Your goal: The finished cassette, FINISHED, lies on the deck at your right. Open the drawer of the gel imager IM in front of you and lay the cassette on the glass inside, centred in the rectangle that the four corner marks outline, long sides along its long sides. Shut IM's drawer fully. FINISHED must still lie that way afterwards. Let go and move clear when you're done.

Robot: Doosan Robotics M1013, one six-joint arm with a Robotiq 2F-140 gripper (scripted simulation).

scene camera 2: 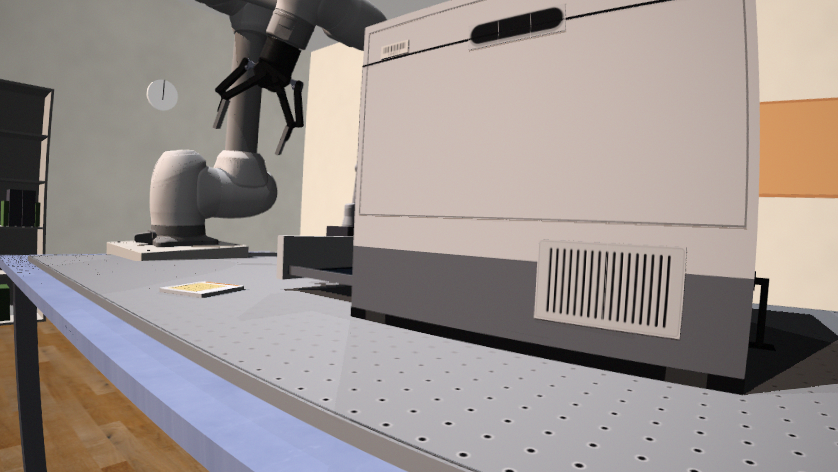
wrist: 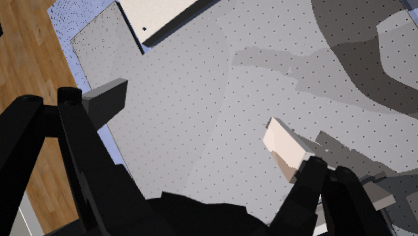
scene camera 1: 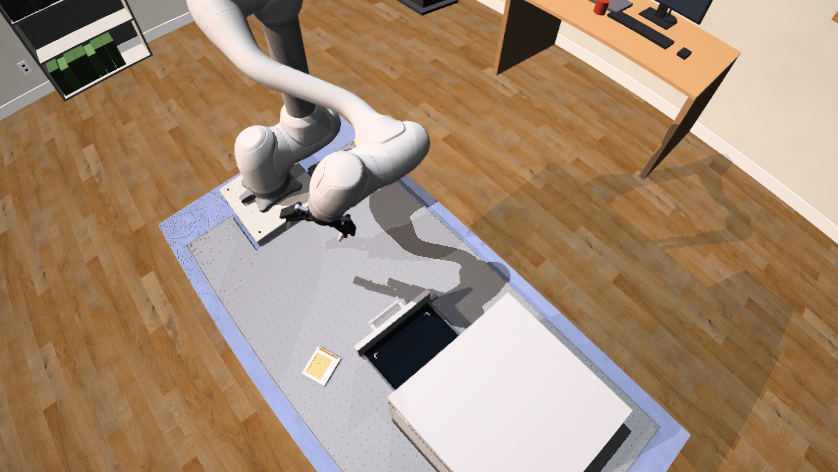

gripper: scene camera 2; wrist 199,112; scene camera 1
same spot on gripper: (scene camera 1: pixel 291 213) = (scene camera 2: pixel 235 70)
